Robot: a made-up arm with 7 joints. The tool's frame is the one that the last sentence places.
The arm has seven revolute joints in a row. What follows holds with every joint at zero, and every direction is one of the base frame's.
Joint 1 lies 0.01 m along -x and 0.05 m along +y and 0.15 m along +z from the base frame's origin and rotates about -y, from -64.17 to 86.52 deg.
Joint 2 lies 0.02 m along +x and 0.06 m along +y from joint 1 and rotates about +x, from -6.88 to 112.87 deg.
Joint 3 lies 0.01 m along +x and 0.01 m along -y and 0.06 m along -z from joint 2 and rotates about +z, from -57.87 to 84.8 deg.
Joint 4 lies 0.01 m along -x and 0.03 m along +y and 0.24 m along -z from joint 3 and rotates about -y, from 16.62 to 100.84 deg.
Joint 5 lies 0.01 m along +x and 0.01 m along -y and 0.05 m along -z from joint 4 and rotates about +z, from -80.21 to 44.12 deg.
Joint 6 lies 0.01 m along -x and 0.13 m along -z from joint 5 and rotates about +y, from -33.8 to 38.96 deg.
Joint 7 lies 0.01 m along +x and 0.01 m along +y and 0.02 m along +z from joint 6 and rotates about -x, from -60.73 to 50.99 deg.
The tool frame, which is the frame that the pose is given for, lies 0.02 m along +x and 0.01 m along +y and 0.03 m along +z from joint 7; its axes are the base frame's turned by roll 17.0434, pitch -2.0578 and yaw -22.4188 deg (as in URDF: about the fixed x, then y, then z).
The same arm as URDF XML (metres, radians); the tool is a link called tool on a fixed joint. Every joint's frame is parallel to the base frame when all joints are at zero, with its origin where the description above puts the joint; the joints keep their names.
<robot name="arm">
<joint name="joint 1" type="revolute"><parent link="base"/><child link="link1"/><origin xyz="-0.01 0.05 0.15"/><axis xyz="0 -1 0"/><limit lower="-1.12" upper="1.5101"/></joint>
<joint name="joint 2" type="revolute"><parent link="link1"/><child link="link2"/><origin xyz="0.02 0.06 0"/><axis xyz="1 0 0"/><limit lower="-0.1201" upper="1.97"/></joint>
<joint name="joint 3" type="revolute"><parent link="link2"/><child link="link3"/><origin xyz="0.01 -0.01 -0.06"/><axis xyz="0 0 1"/><limit lower="-1.01" upper="1.48"/></joint>
<joint name="joint 4" type="revolute"><parent link="link3"/><child link="link4"/><origin xyz="-0.01 0.03 -0.24"/><axis xyz="0 -1 0"/><limit lower="0.2901" upper="1.76"/></joint>
<joint name="joint 5" type="revolute"><parent link="link4"/><child link="link5"/><origin xyz="0.01 -0.01 -0.05"/><axis xyz="0 0 1"/><limit lower="-1.3999" upper="0.77"/></joint>
<joint name="joint 6" type="revolute"><parent link="link5"/><child link="link6"/><origin xyz="-0.01 0 -0.13"/><axis xyz="0 1 0"/><limit lower="-0.5899" upper="0.68"/></joint>
<joint name="joint 7" type="revolute"><parent link="link6"/><child link="link7"/><origin xyz="0.01 0.01 0.02"/><axis xyz="-1 0 0"/><limit lower="-1.0599" upper="0.8899"/></joint>
<joint name="tool_fixed" type="fixed"><parent link="link7"/><child link="tool"/><origin xyz="0.02 0.01 0.03" rpy="0.2975 -0.0359 -0.3913"/></joint>
<link name="base"/>
<link name="link1"/>
<link name="link2"/>
<link name="link3"/>
<link name="link4"/>
<link name="link5"/>
<link name="link6"/>
<link name="link7"/>
<link name="tool"/>
</robot>

